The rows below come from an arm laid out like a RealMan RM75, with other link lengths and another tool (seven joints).
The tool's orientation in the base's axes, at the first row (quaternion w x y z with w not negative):
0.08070, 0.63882, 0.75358, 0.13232
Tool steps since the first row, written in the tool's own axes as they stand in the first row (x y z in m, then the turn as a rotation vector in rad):
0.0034, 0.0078, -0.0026, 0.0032, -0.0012, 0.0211
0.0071, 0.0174, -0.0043, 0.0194, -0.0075, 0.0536
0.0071, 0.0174, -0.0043, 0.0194, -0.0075, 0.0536
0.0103, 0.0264, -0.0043, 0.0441, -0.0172, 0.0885
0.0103, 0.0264, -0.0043, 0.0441, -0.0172, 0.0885
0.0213, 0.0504, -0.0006, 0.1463, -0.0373, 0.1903
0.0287, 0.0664, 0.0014, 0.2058, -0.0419, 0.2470
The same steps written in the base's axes. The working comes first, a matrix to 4 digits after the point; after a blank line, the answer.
The tool's axes in the first row as the columns of a matrix, in the base's axes (used below as rounded here):
-0.1708, 0.9415, 0.2907
0.9842, 0.1488, 0.0963
0.0474, 0.3025, -0.9520

0.0060, 0.0043, 0.0050, 0.0045, 0.0050, -0.0203
0.0139, 0.0092, 0.0097, 0.0052, 0.0231, -0.0524
0.0139, 0.0092, 0.0097, 0.0052, 0.0231, -0.0524
0.0218, 0.0137, 0.0126, 0.0020, 0.0494, -0.0874
0.0218, 0.0137, 0.0126, 0.0020, 0.0494, -0.0874
0.0436, 0.0284, 0.0168, -0.0048, 0.1568, -0.1855
0.0580, 0.0383, 0.0201, -0.0028, 0.2201, -0.2381

